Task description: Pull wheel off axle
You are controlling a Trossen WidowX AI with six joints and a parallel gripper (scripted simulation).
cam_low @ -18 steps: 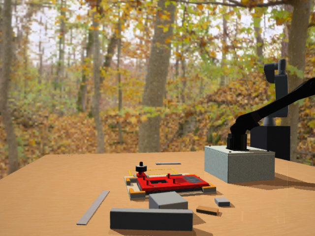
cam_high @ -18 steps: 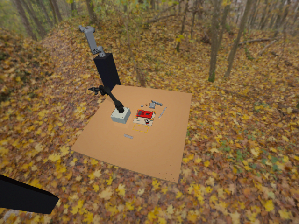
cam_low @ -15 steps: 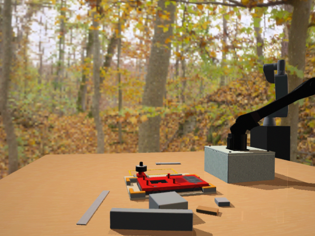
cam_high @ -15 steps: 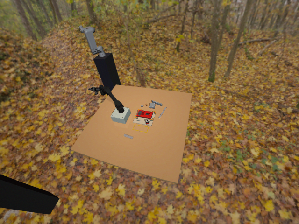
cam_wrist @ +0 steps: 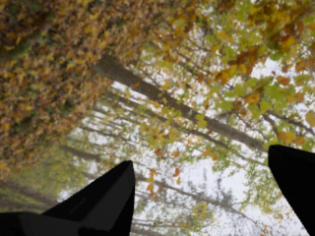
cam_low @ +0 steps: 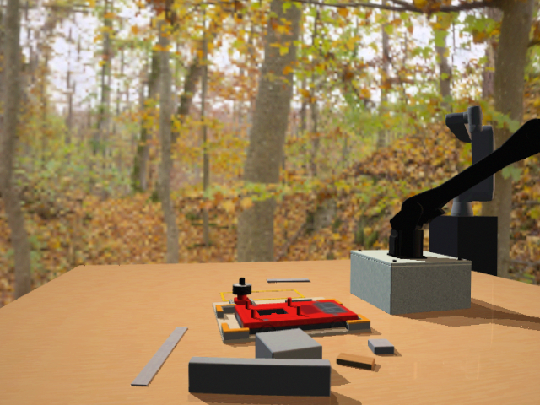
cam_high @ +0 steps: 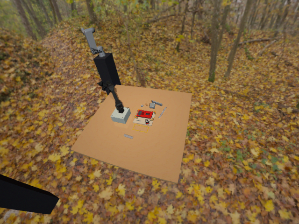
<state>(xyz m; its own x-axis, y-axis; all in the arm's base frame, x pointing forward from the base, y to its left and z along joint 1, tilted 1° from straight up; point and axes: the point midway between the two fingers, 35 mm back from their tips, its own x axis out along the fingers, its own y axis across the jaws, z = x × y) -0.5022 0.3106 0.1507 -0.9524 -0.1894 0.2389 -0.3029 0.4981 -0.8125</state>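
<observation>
Right now my gripper tip is 90 cm short of the wheel, 33 cm to the left of it and 21 cm above it. From my gripper tip the other things lie so: brown piece (78 cm ahead, 24 cm below, 3 cm to the right).
</observation>
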